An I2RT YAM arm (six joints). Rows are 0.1 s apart.
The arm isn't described. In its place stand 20 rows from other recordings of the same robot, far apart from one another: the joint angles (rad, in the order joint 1, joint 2, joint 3, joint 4, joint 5, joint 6), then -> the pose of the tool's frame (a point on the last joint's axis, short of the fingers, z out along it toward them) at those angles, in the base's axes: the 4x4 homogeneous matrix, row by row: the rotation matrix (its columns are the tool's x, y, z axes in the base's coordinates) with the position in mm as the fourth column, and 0 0 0 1 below.
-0.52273 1.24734 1.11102 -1.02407 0.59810 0.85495 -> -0.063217 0.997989 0.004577 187.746; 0.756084 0.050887 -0.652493 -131.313; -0.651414 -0.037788 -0.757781 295.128; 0 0 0 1
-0.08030 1.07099 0.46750 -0.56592 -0.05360 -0.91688 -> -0.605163 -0.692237 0.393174 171.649; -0.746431 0.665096 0.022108 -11.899; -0.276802 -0.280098 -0.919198 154.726; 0 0 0 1
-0.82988 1.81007 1.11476 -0.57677 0.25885 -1.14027 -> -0.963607 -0.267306 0.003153 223.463; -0.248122 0.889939 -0.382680 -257.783; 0.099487 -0.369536 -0.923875 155.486; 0 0 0 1
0.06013 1.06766 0.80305 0.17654 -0.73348 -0.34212 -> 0.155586 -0.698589 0.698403 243.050; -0.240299 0.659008 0.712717 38.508; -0.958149 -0.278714 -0.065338 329.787; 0 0 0 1
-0.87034 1.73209 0.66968 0.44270 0.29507 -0.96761 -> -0.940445 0.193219 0.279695 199.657; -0.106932 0.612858 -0.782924 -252.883; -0.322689 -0.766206 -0.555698 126.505; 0 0 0 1
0.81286 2.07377 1.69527 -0.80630 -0.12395 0.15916 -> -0.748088 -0.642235 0.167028 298.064; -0.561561 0.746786 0.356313 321.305; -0.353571 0.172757 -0.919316 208.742; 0 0 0 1
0.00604 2.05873 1.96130 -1.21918 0.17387 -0.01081 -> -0.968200 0.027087 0.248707 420.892; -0.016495 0.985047 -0.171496 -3.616; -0.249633 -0.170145 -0.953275 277.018; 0 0 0 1
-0.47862 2.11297 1.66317 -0.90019 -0.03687 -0.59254 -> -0.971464 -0.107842 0.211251 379.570; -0.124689 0.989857 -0.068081 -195.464; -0.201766 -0.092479 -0.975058 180.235; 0 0 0 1
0.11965 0.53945 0.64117 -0.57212 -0.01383 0.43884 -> -0.463275 0.072078 0.883279 127.843; 0.372211 0.920342 0.120121 15.866; -0.804261 0.384415 -0.453200 284.003; 0 0 0 1
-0.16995 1.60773 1.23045 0.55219 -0.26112 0.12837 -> 0.158943 -0.108401 0.981319 382.347; 0.098210 0.990760 0.093537 -56.288; -0.982391 0.081509 0.168121 361.708; 0 0 0 1
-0.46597 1.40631 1.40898 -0.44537 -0.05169 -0.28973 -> -0.483030 0.280681 0.829397 287.246; -0.076441 0.930095 -0.359277 -142.399; -0.872261 -0.236942 -0.427809 387.662; 0 0 0 1
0.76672 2.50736 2.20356 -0.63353 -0.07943 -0.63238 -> -0.039443 -0.928227 0.369918 393.567; -0.856117 0.222299 0.466525 383.056; -0.515274 -0.298292 -0.803439 165.653; 0 0 0 1
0.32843 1.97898 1.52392 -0.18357 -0.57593 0.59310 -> -0.850422 -0.252168 0.461730 424.065; 0.205442 0.648788 0.732713 164.993; -0.484331 0.717973 -0.499937 240.116; 0 0 0 1
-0.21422 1.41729 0.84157 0.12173 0.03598 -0.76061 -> -0.478665 -0.118629 0.869947 308.780; -0.600895 0.766690 -0.226078 -68.488; -0.640160 -0.630962 -0.438271 243.283; 0 0 0 1
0.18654 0.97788 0.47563 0.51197 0.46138 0.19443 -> 0.061802 0.264414 0.962427 221.067; 0.187724 0.943982 -0.271401 25.595; -0.980276 0.197444 0.008704 268.117; 0 0 0 1
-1.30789 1.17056 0.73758 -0.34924 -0.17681 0.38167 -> 0.171985 0.920322 0.351324 68.953; 0.771827 0.095722 -0.628586 -232.108; -0.612131 0.379269 -0.693867 231.444; 0 0 0 1
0.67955 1.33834 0.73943 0.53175 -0.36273 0.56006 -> -0.502649 -0.703366 0.502613 227.289; 0.232414 0.450045 0.862232 199.871; -0.832663 0.550214 -0.062743 274.641; 0 0 0 1
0.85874 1.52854 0.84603 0.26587 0.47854 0.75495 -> -0.464518 -0.107829 0.878974 230.235; 0.392761 0.864512 0.313621 241.662; -0.793701 0.490909 -0.359231 226.558; 0 0 0 1
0.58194 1.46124 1.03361 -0.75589 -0.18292 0.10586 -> -0.832371 -0.512786 0.210258 230.455; -0.423283 0.833090 0.356081 159.379; -0.357757 0.207393 -0.910493 227.978; 0 0 0 1
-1.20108 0.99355 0.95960 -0.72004 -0.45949 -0.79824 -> -0.687474 0.324623 0.649615 87.002; -0.002295 0.893553 -0.448951 -180.806; -0.726205 -0.310133 -0.613550 313.875; 0 0 0 1
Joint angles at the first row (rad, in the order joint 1, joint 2, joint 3, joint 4, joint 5, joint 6):
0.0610, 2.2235, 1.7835, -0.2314, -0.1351, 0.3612
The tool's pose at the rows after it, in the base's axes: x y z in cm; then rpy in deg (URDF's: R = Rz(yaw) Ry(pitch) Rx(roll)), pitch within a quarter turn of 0, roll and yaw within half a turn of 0:
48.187 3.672 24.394 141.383 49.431 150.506
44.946 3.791 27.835 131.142 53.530 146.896
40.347 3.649 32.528 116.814 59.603 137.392
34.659 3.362 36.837 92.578 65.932 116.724
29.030 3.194 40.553 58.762 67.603 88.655
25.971 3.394 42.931 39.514 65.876 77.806
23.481 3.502 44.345 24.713 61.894 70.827
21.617 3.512 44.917 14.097 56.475 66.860
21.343 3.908 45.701 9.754 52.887 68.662
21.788 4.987 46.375 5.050 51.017 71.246
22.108 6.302 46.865 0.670 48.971 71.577
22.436 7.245 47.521 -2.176 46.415 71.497
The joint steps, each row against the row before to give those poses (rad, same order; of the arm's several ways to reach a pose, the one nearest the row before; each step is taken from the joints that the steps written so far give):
0.0003, -0.1710, -0.1588, 0.1139, -0.0663, 0.0088
0.0000, -0.1600, -0.1375, 0.1020, -0.0916, 0.0094
-0.0009, -0.2093, -0.1414, 0.1078, -0.0528, 0.0183
-0.0002, -0.2318, -0.1549, 0.1486, -0.0193, 0.0150
-0.0002, -0.2038, -0.1095, 0.1432, -0.0535, 0.0159
0.0012, -0.0894, -0.0214, 0.0882, -0.1116, 0.0450
0.0001, -0.0598, -0.0393, 0.1574, -0.0862, 0.0882
-0.0001, -0.0292, -0.0527, 0.2170, -0.0440, 0.1134
0.0156, 0.0318, 0.0121, 0.1519, -0.0268, 0.1045
0.0429, 0.0633, 0.0382, 0.1343, -0.0339, 0.0764
0.0560, 0.0494, 0.0345, 0.0854, 0.0037, 0.0159
0.0397, 0.0433, 0.0420, 0.0579, 0.0217, 0.0086

